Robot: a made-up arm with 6 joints. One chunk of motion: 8 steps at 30 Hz.
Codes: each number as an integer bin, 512 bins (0 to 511) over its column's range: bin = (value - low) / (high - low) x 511, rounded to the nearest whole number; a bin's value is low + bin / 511 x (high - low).
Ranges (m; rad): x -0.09..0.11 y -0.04..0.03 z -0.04..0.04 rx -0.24..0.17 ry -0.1..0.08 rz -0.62..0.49
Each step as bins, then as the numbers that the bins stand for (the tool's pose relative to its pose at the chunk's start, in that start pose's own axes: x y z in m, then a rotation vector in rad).
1 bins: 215 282 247 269 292 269
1 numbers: -0.0059 -0.0014 -0.0013 -0.0242 0.0029 -0.0357
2 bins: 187 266 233 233 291 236
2 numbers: -0.0168 -0.0036 -0.0035 -0.0531 0.0025 -0.1074
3 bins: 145 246 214 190 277 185
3 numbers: -0.0332 -0.0063 -0.0065 -0.0876 -0.0024 -0.2181
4 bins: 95 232 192 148 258 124
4 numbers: -0.0528 -0.0082 -0.0099 -0.1213 -0.0091 -0.3506
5 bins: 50 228 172 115 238 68
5 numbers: -0.0704 -0.0088 -0.0131 -0.1477 -0.0162 -0.4723
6 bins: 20 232 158 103 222 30
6 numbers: -0.0822 -0.0082 -0.0153 -0.1574 -0.0218 -0.5548
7 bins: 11 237 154 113 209 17
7 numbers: -0.0857 -0.0075 -0.0159 -0.1493 -0.0264 -0.5831
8 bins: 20 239 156 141 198 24
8 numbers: -0.0822 -0.0073 -0.0156 -0.1269 -0.0303 -0.5679
